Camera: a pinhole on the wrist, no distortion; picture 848 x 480 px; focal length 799.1 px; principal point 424.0 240.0 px. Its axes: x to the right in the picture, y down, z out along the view. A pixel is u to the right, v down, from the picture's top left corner.
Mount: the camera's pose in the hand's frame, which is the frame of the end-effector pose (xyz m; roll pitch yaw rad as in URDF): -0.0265 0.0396 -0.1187 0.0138 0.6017 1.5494
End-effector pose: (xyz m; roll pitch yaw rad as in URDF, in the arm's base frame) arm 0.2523 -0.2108 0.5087 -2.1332 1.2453 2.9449
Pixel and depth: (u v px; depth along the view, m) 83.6 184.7 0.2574
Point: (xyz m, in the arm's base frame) 0.3888 -0.3207 0.4605
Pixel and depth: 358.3 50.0 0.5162
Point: 0.5878 -0.4025 0.2702
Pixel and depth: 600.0 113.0 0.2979
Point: 0.5046 -0.1962 0.3948
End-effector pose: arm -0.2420 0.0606 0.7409 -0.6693 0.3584 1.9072
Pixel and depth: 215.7 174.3 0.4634
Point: -0.6071 0.0044 0.8598
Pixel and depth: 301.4 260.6 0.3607
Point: -0.5081 -0.0442 0.7896
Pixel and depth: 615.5 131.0 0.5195
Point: -0.7118 -0.0748 0.6427
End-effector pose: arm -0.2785 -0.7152 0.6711 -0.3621 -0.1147 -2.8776
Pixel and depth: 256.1 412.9 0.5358
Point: -0.0255 -1.0345 0.9275
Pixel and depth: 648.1 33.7 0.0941
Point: -0.2669 -0.8017 0.5788
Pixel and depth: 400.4 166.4 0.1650
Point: -0.2415 -0.8369 0.6436
